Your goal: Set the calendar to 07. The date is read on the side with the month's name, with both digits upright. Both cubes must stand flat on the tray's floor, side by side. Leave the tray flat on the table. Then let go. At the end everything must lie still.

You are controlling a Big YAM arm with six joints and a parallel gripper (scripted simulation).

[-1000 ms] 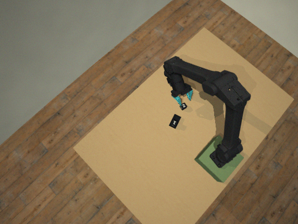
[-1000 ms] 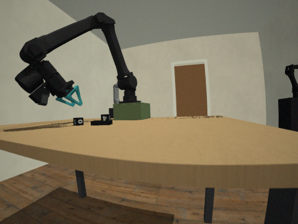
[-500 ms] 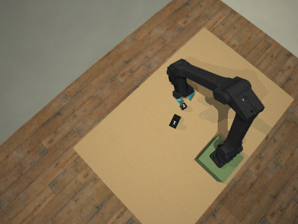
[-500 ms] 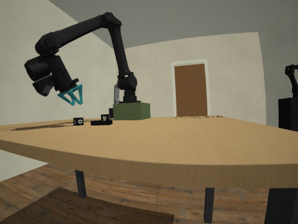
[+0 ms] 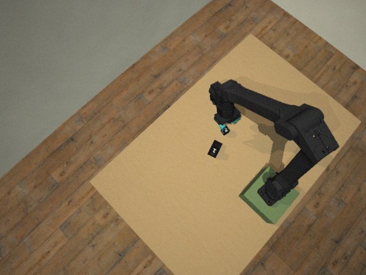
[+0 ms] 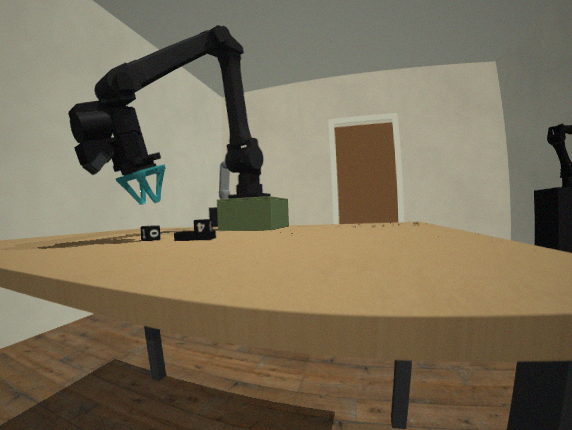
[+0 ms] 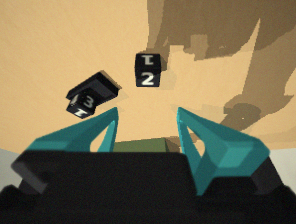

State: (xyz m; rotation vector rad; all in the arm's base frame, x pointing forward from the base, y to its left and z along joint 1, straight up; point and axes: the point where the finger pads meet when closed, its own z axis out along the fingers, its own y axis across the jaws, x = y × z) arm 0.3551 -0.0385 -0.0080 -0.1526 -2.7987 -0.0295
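The digit cube is 70 mm below my hand. The rest, counted from my hand: black calendar tray: 40 mm behind, 100 mm to the left, 80 mm below.
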